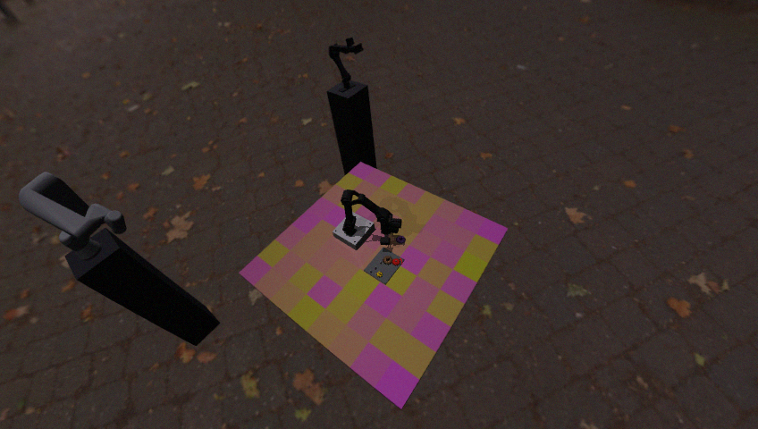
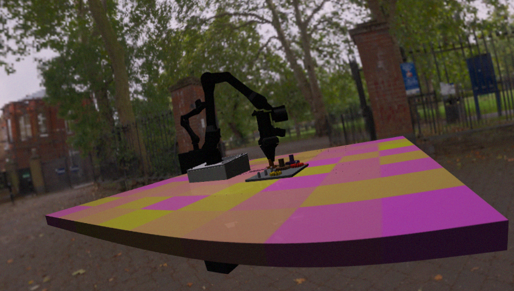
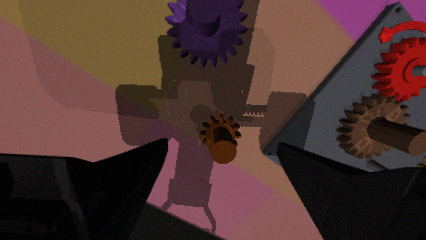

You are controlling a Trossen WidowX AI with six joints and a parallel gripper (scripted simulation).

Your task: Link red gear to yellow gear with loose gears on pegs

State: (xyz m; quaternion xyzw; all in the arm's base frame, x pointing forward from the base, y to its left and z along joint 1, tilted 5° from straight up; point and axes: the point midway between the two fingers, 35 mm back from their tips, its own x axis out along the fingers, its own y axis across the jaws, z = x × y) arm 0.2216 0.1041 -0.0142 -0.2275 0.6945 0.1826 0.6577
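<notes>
My gripper tip is now 2 cm above the orange gear. Round my gripper tip: purple gear (7 cm ahead, 7 cm to the left, 2 cm below); then brown gear (9 cm ahead, 12 cm to the right, 1 cm below); then red gear (15 cm ahead, 9 cm to the right, 2 cm below).
</notes>
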